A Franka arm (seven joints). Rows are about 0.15 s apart.
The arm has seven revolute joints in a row. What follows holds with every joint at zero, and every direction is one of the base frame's.
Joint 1 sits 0.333 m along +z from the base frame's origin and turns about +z.
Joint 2 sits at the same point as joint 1 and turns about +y.
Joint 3 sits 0.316 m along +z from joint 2 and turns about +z.
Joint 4 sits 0.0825 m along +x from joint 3 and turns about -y.
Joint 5 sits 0.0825 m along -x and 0.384 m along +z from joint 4 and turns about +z.
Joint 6 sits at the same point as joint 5 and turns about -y.
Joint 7 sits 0.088 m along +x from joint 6 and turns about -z.
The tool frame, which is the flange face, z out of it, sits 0.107 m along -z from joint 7; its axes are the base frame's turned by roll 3.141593, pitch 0 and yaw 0 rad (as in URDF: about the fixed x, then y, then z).
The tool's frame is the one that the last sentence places.
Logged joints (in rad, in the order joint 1, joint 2, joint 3, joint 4, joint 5, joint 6, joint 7), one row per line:
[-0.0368 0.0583 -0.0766 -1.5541 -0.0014 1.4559 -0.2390]
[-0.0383 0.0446 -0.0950 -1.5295 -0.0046 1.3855 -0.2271]
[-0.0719 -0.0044 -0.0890 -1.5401 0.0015 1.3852 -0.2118]
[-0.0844 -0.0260 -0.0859 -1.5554 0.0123 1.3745 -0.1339]
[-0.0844 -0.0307 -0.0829 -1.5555 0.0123 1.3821 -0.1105]
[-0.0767 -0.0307 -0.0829 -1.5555 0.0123 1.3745 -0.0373]
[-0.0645 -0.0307 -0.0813 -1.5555 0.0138 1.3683 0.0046]
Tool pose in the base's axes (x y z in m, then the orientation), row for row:
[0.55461 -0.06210 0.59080 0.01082 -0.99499 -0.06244 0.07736]
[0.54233 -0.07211 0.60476 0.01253 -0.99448 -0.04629 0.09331]
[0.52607 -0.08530 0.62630 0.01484 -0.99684 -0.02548 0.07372]
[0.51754 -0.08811 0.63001 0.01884 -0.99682 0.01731 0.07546]
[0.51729 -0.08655 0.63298 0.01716 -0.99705 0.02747 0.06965]
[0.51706 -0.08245 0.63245 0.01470 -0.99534 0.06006 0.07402]
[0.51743 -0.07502 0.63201 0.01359 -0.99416 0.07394 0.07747]
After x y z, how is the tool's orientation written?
As a quaternion, w x y z.
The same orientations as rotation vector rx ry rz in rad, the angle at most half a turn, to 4 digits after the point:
[-3.1045 -0.1948 0.2414]
[-3.0996 -0.1443 0.2908]
[-3.1024 -0.0793 0.2294]
[-3.0946 0.0537 0.2343]
[-3.0985 0.0854 0.2165]
[-3.0980 0.1869 0.2304]
[-3.0965 0.2303 0.2413]

